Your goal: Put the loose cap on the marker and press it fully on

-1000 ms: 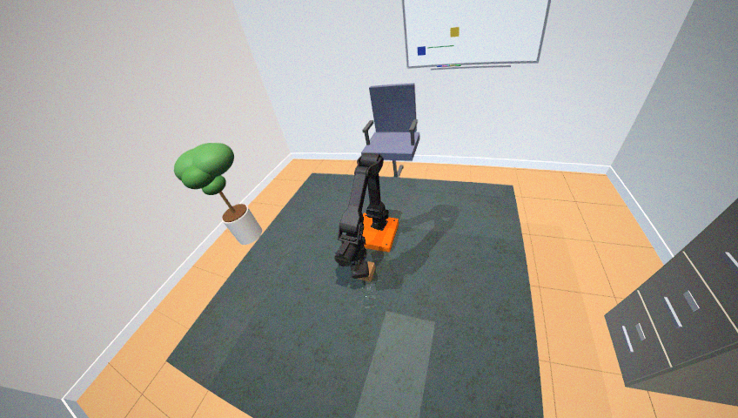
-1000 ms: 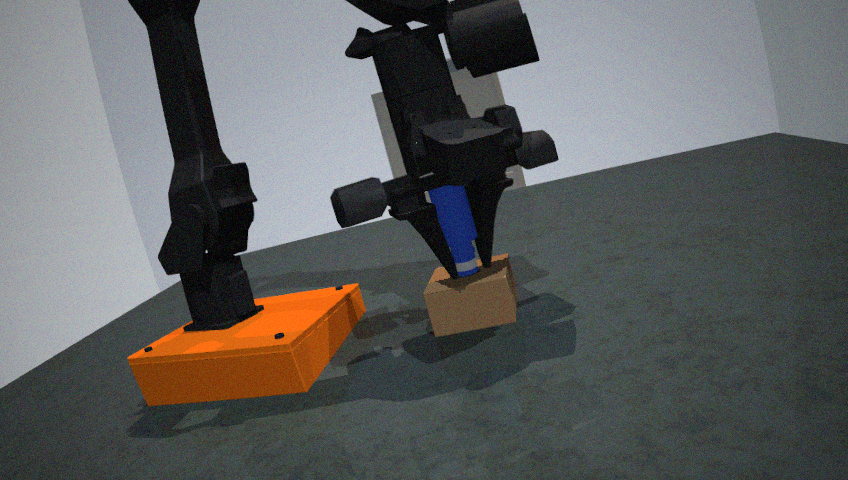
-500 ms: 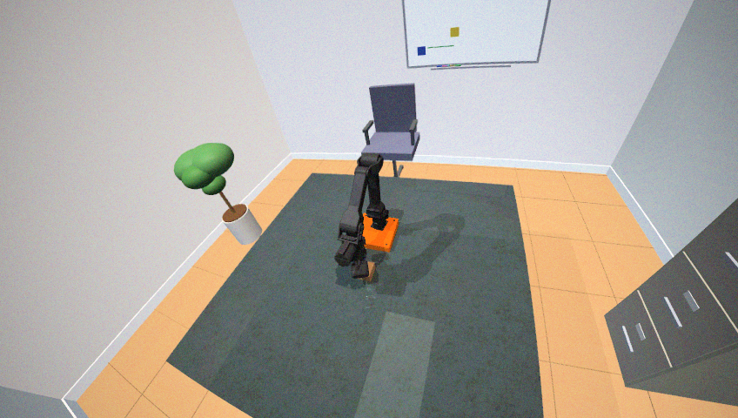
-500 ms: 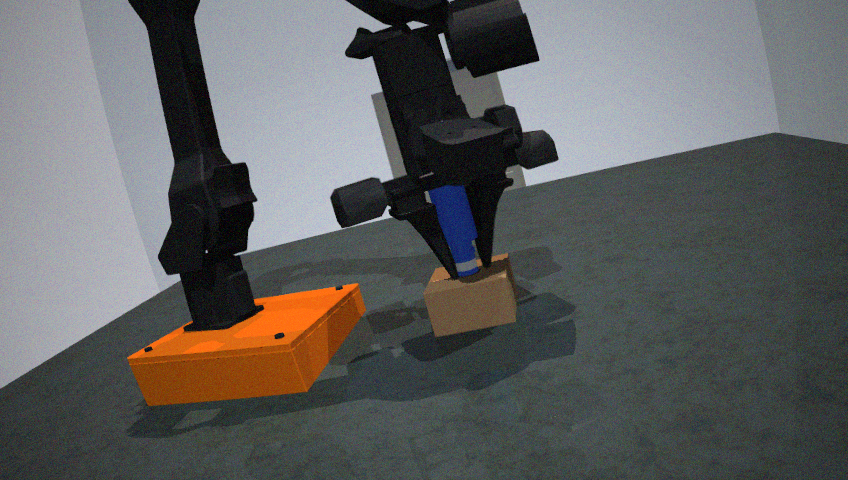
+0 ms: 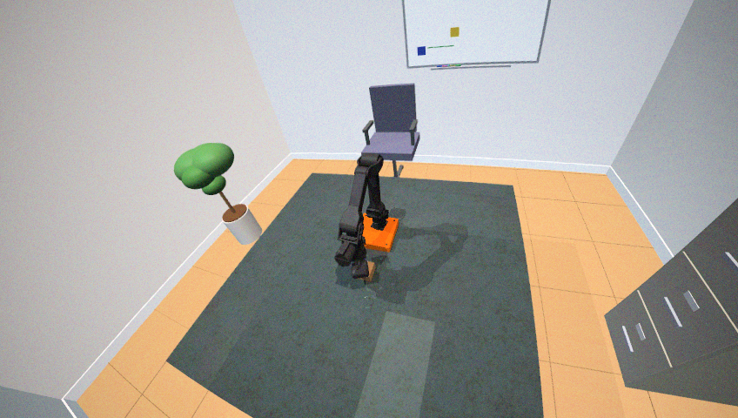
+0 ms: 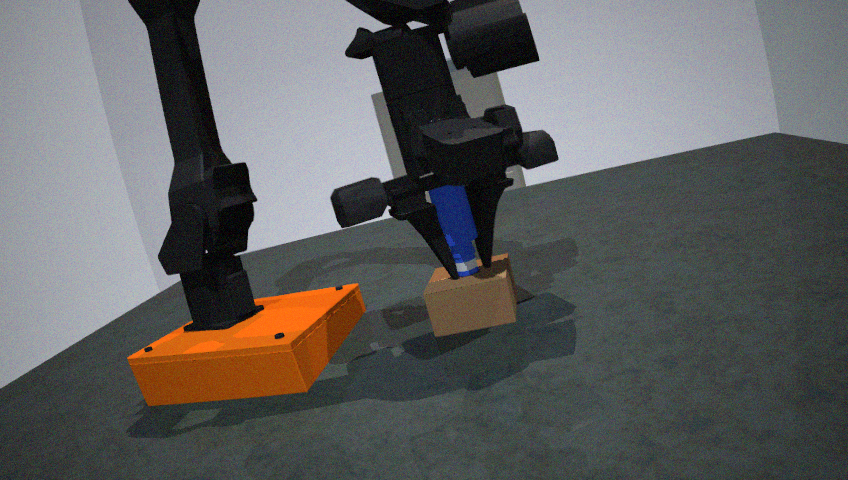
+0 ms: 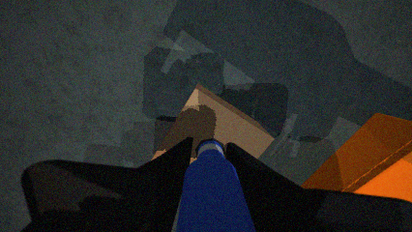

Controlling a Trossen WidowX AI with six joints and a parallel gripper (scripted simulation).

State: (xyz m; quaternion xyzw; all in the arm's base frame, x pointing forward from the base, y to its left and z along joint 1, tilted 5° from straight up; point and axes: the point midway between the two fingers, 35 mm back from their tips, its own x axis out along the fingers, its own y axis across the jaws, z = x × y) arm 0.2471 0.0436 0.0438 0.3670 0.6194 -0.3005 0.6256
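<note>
Right now my gripper tip is 10 mm below the white band. From my gripper tip the other things lie so: tan holder block 20 mm below; then blue cap 50 mm above.
</note>
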